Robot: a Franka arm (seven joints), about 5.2 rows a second.
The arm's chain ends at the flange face. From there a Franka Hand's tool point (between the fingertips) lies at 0.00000 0.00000 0.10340 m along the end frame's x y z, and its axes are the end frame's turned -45 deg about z.
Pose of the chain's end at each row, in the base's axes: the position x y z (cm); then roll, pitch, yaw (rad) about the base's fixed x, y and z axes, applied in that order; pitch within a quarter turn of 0, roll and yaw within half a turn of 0:
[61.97 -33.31 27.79 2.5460 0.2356 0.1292]
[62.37 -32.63 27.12 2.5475 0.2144 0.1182]
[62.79 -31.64 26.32 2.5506 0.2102 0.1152]
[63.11 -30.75 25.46 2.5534 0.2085 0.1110]
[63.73 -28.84 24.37 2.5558 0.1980 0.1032]
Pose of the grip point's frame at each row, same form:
[60.74 -39.32 19.47 2.8740 0.5833 0.9064]
[61.24 -38.59 18.75 2.8576 0.5671 0.8862]
[61.67 -37.57 17.92 2.8568 0.5620 0.8821]
[61.98 -36.65 17.04 2.8577 0.5589 0.8778]
[62.63 -34.70 15.92 2.8511 0.5496 0.8661]

